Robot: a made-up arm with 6 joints.
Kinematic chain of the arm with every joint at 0, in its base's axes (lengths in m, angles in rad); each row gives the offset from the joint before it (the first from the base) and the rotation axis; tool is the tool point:
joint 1: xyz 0 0 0.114 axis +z
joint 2: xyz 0 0.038 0 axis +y
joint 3: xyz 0 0 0.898 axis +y
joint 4: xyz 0 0 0.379 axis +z
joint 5: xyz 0 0 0 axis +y
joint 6: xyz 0 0 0.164 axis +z
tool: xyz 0 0 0
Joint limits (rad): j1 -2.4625..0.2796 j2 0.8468..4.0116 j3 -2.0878..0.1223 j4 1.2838..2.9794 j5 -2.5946..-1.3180 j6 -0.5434..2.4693
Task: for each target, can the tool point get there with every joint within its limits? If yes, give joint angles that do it. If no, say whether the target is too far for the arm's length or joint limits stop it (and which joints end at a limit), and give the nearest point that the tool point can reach.
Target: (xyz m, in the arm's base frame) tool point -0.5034 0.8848 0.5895
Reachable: no: joint limits stop it (at a limit: joint 1, joint 2, joint 3, joint 4, joint 5) | nearest point -0.2747 -0.0749 0.8023 | short by 1.009 m
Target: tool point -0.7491 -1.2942 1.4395
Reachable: no: too far | nearest point -0.5049 -0.8724 1.0066 | short by 0.652 m
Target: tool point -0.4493 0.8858 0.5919
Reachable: no: joint limits stop it (at a limit: joint 1, joint 2, joint 3, joint 4, joint 5) | nearest point -0.2747 -0.0749 0.8023 | short by 0.999 m
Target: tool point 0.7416 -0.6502 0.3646
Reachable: yes | joints -0.6188 1.7288 -1.7132 2.1415 -1.4832 2.0115
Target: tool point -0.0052 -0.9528 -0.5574
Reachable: yes | joints -1.4538 2.3750 -0.7201 1.5538 -1.9151 1.6163
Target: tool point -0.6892 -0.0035 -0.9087
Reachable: yes | joints -0.0015 3.7095 -0.3385 2.8475 -2.0351 -0.1349
